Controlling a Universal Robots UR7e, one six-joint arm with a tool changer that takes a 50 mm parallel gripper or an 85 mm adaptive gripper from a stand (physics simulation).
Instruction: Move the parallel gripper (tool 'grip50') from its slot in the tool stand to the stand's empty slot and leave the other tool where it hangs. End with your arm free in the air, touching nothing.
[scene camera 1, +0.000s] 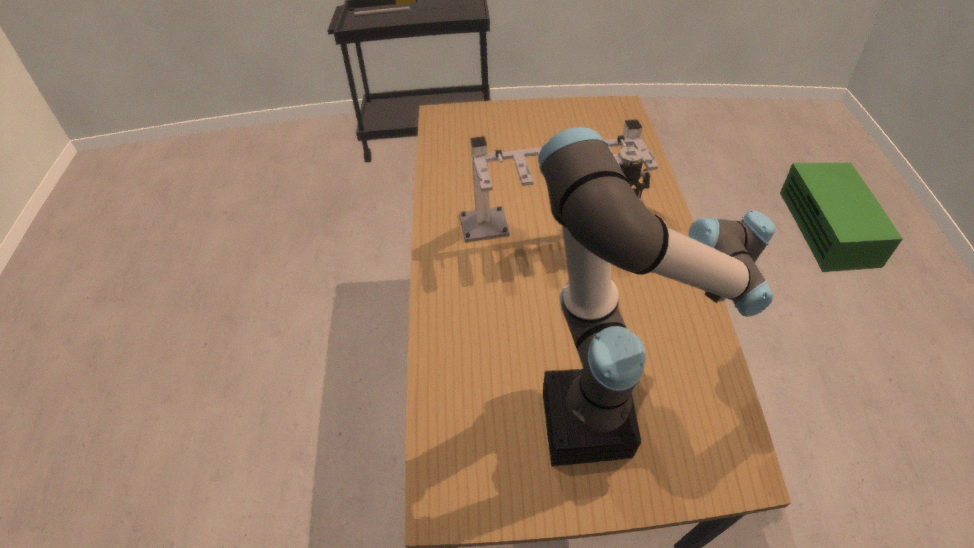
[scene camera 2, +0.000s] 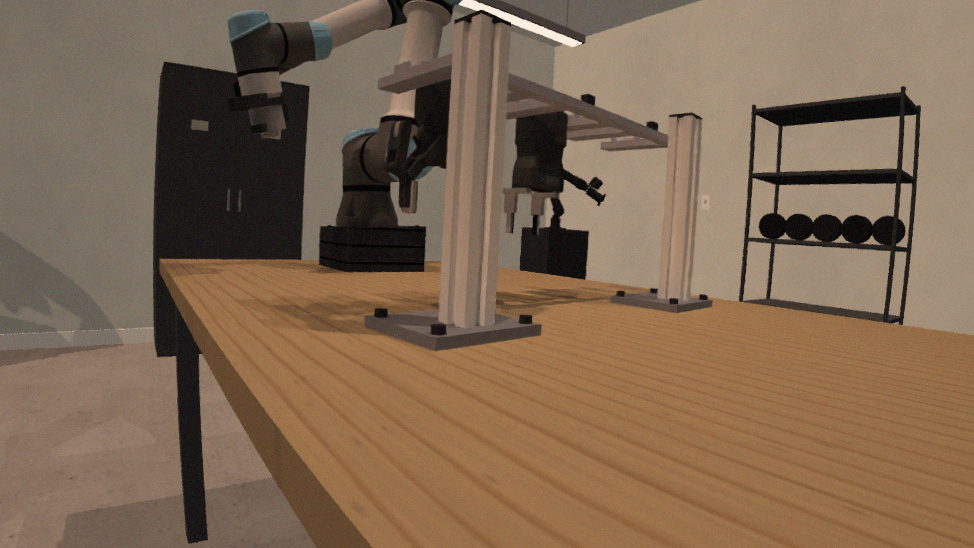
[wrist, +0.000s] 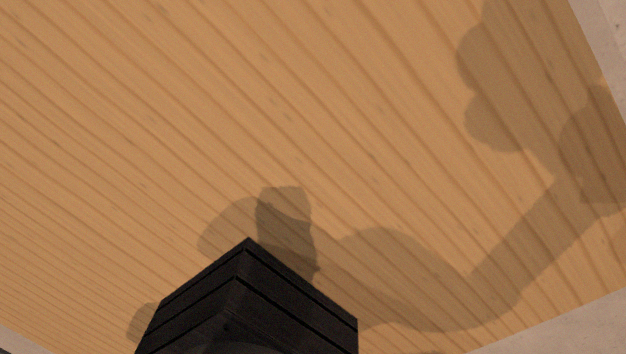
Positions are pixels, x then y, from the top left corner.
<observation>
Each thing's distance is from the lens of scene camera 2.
adaptive gripper (scene camera 2: 430, 134): 0.61 m
parallel gripper (scene camera 2: 540, 139): 0.73 m
tool stand (scene camera 2: 483, 95): 0.50 m
The marked spots on the parallel gripper and the adaptive gripper are 0.18 m apart.
</observation>
